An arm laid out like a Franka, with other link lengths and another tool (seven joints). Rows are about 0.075 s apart.
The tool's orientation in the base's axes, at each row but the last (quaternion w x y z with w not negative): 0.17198 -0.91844 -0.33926 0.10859; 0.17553 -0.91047 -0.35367 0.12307; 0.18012 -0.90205 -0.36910 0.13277; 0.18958 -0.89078 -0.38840 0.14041; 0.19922 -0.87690 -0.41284 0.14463; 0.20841 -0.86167 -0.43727 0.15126; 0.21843 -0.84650 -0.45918 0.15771; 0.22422 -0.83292 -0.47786 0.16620; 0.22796 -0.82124 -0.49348 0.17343; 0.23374 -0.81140 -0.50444 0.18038; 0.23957 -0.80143 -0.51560 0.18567
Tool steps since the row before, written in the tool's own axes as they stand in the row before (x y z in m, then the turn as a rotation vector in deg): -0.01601 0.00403 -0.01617 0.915 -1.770 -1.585; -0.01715 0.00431 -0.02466 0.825 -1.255 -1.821; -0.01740 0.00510 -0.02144 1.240 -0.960 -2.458; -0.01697 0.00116 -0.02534 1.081 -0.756 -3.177; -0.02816 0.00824 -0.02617 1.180 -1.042 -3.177; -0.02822 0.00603 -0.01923 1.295 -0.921 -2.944; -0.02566 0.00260 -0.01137 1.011 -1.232 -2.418; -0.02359 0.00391 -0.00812 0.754 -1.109 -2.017; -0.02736 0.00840 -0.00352 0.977 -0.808 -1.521; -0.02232 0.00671 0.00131 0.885 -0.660 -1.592; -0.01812 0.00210 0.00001 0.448 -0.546 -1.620
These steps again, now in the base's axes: -0.00447 -0.01736 0.01459 0.147 1.478 2.068; -0.00116 -0.02049 0.02235 0.474 1.007 2.082; -0.00091 -0.02066 0.01899 1.181 0.963 2.486; -0.00037 -0.01917 0.02375 1.492 0.553 3.050; -0.00095 -0.03281 0.02165 1.362 0.796 3.175; -0.00346 -0.03061 0.01593 1.409 0.878 2.905; -0.00640 -0.02553 0.01009 0.792 0.907 2.634; -0.00470 -0.02401 0.00625 0.558 0.714 2.246; -0.00445 -0.02849 0.00000 0.627 0.890 1.654; -0.00527 -0.02246 -0.00358 0.734 0.737 1.635; -0.00569 -0.01733 -0.00030 0.659 0.291 1.614
